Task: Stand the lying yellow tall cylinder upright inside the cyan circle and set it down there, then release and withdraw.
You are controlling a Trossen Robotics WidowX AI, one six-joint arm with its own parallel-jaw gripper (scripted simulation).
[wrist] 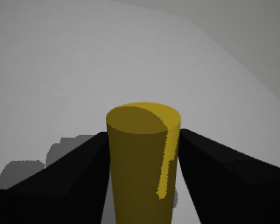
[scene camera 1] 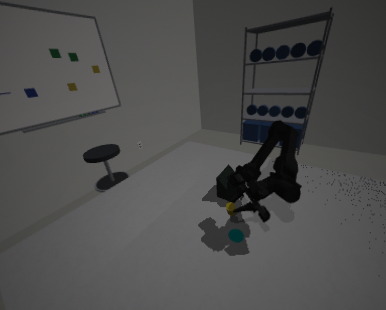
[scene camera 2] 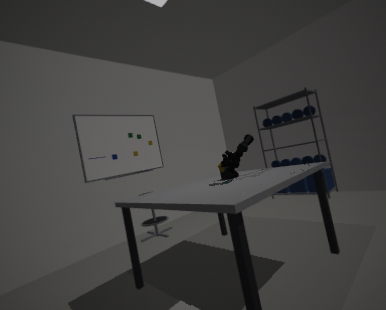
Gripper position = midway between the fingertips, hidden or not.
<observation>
The gripper (scene camera 1: 230,207) carries a yellow tall cylinder.
The gripper shows as well in the wrist view (wrist: 143,139).
</observation>
